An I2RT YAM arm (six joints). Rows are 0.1 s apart.
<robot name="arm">
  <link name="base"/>
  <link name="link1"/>
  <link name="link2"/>
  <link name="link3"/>
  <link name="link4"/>
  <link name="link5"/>
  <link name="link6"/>
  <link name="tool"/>
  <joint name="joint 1" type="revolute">
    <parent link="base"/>
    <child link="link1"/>
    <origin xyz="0 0 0.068"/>
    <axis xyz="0 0 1"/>
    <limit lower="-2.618" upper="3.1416"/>
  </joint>
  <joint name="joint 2" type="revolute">
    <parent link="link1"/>
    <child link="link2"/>
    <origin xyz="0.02 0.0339 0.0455"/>
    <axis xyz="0 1 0"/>
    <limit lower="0" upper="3.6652"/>
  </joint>
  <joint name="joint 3" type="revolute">
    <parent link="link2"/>
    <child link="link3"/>
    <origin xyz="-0.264 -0.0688 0"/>
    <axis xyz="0 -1 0"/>
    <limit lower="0" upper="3.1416"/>
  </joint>
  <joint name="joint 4" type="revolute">
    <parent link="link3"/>
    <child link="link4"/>
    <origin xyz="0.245 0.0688 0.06"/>
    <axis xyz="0 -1 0"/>
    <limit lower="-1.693" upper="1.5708"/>
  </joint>
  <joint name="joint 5" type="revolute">
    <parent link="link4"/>
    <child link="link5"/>
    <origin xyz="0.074 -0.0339 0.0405"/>
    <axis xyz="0 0 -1"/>
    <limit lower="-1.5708" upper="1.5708"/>
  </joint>
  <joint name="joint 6" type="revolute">
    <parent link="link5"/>
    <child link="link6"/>
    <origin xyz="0.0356 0 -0.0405"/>
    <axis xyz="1 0 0"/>
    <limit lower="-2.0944" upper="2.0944"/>
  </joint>
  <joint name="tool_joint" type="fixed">
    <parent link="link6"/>
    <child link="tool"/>
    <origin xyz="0 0 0" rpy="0 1.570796 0"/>
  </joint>
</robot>
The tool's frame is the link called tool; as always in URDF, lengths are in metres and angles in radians.
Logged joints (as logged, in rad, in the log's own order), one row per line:
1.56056 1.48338 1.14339 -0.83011 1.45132 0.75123
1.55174 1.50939 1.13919 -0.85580 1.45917 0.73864
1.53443 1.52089 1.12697 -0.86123 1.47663 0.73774
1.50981 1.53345 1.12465 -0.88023 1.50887 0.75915
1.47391 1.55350 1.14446 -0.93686 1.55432 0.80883
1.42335 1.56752 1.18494 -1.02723 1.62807 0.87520
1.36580 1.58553 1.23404 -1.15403 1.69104 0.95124
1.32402 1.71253 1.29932 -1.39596 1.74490 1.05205
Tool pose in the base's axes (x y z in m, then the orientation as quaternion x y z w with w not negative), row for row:
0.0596 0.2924 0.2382 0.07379 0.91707 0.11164 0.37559
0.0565 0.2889 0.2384 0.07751 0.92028 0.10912 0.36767
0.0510 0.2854 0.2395 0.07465 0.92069 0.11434 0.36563
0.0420 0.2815 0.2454 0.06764 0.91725 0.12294 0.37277
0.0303 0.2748 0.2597 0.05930 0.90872 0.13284 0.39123
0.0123 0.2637 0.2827 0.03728 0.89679 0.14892 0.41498
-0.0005 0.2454 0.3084 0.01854 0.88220 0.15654 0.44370
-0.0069 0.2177 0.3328 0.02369 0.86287 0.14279 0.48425
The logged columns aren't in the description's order. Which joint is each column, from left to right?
Columns, left to right: joint 2, joint 6, joint 3, joint 4, joint 1, joint 5.
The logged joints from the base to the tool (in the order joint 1, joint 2, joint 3, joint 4, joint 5, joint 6), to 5 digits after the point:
1.45132 1.56056 1.14339 -0.83011 0.75123 1.48338
1.45917 1.55174 1.13919 -0.85580 0.73864 1.50939
1.47663 1.53443 1.12697 -0.86123 0.73774 1.52089
1.50887 1.50981 1.12465 -0.88023 0.75915 1.53345
1.55432 1.47391 1.14446 -0.93686 0.80883 1.55350
1.62807 1.42335 1.18494 -1.02723 0.87520 1.56752
1.69104 1.36580 1.23404 -1.15403 0.95124 1.58553
1.74490 1.32402 1.29932 -1.39596 1.05205 1.71253

